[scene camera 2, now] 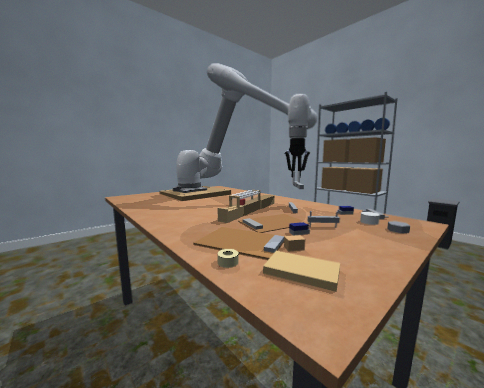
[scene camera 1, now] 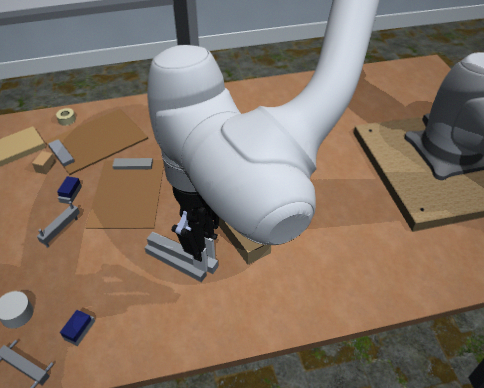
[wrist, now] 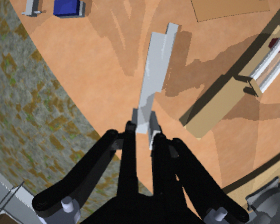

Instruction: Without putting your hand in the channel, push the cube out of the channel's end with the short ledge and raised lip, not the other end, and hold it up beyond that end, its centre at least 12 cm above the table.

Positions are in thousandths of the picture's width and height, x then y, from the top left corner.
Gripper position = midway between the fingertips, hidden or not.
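I can see my gripper (scene camera 1: 423,677) in scene camera 1, and the wrist view also shows my gripper (wrist: 509,525). A tan walled channel (scene camera 1: 518,648) is visible to me as well, and scene camera 2 shows the same tan walled channel (scene camera 2: 478,550). There is also a tan slab (scene camera 2: 662,705), though the tan slab is out of frame in the wrist view.
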